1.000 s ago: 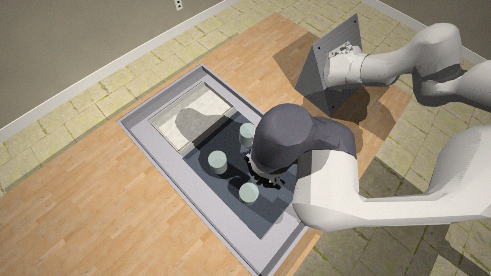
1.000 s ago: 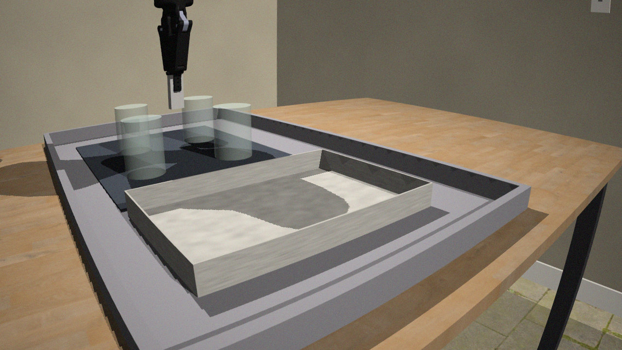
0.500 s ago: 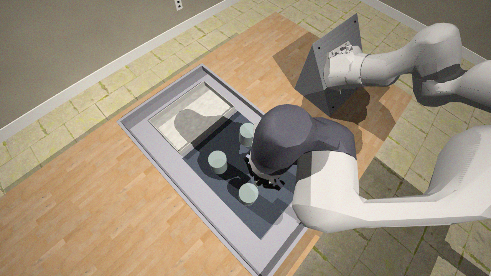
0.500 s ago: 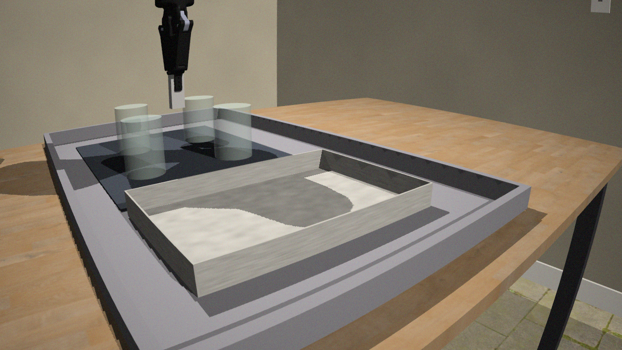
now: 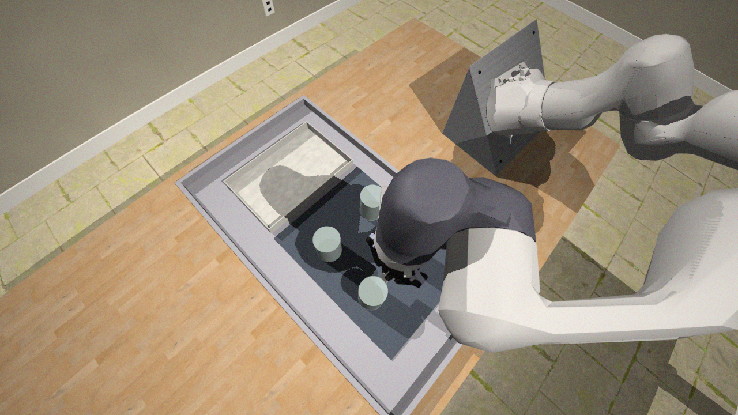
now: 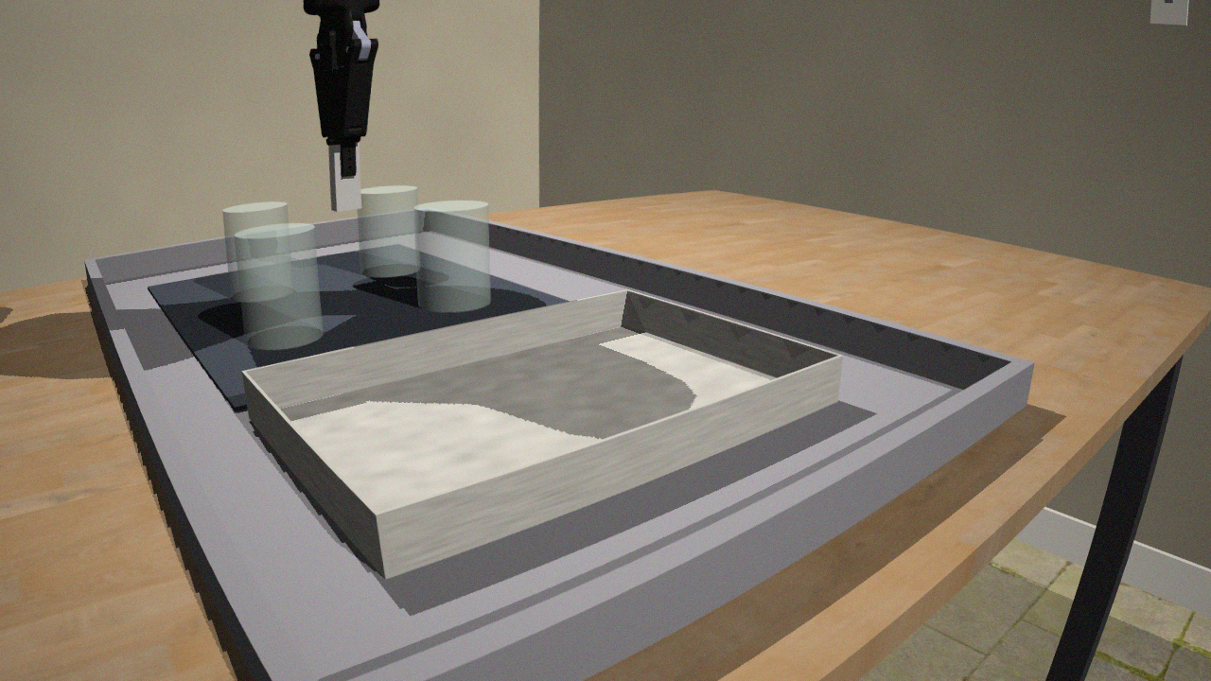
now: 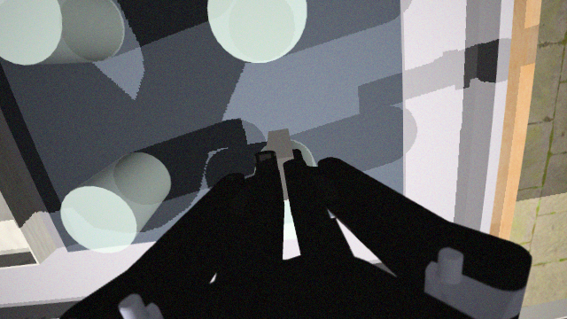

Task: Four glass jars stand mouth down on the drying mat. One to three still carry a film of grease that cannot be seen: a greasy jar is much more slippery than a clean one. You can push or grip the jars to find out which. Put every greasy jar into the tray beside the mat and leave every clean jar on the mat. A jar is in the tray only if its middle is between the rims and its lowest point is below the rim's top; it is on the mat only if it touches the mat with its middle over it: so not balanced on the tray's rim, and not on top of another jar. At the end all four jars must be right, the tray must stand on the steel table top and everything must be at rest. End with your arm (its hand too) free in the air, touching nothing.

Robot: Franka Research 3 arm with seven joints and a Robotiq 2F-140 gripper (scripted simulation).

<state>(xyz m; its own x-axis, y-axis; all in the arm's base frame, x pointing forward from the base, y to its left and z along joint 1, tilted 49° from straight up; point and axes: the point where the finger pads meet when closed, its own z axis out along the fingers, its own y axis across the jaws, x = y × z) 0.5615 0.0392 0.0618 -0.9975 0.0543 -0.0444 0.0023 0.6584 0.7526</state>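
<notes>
My hand is 30 mm past the steel table top, 180 mm to the left of it and 110 mm above it. Also, from my hand: dark drying mat (40 mm behind, 80 mm to the right, 100 mm below); tray (40 mm behind, 400 mm to the right, 100 mm below).
</notes>
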